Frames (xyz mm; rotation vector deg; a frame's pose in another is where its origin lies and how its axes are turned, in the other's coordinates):
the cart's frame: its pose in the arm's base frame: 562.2 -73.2 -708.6 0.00 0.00 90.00
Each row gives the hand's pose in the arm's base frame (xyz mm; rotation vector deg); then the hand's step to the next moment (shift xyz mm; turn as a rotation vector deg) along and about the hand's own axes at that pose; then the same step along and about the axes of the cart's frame.
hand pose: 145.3 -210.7 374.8 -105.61 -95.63 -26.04
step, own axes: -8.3 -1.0 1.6 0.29 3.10 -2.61
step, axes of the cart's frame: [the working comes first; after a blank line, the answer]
step, axes of the arm's base frame: -2.4 -5.4 -6.1 3.45 -1.51 1.53

-5.4 2.4 -6.1 -1.51 -3.45 1.53
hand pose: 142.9 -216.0 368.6 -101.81 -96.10 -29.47
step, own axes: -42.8 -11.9 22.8 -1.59 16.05 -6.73
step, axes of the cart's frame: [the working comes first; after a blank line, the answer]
step, axes of the arm's base frame: -19.7 -16.2 -42.9 16.55 -5.52 0.94

-16.2 19.7 -42.9 -5.52 -16.55 0.94
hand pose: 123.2 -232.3 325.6 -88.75 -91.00 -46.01
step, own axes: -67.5 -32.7 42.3 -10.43 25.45 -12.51
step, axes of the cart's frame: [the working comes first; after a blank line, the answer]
step, axes of the arm's base frame: -38.3 -0.8 -77.1 26.20 -14.41 -4.35

-0.8 38.3 -77.1 -14.41 -26.20 -4.35
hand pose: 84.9 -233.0 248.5 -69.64 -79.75 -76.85
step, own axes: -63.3 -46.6 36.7 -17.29 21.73 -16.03
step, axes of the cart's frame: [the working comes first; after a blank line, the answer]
step, axes of the arm's base frame: -31.9 32.5 -73.8 23.63 -18.40 -11.47

32.5 31.9 -73.8 -18.40 -23.63 -11.47
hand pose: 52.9 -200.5 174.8 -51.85 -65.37 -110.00
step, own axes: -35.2 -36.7 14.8 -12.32 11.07 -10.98
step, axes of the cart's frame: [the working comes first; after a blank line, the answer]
step, axes of the arm's base frame: -10.4 34.2 -39.1 13.21 -11.15 -9.81

34.2 10.4 -39.1 -11.15 -13.21 -9.81
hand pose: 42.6 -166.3 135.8 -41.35 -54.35 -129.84
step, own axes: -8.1 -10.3 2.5 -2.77 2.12 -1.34
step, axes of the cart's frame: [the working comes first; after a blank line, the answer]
step, axes of the arm's base frame: -0.8 10.3 -8.5 3.01 -1.44 -1.69

10.3 0.8 -8.5 -1.44 -3.01 -1.69
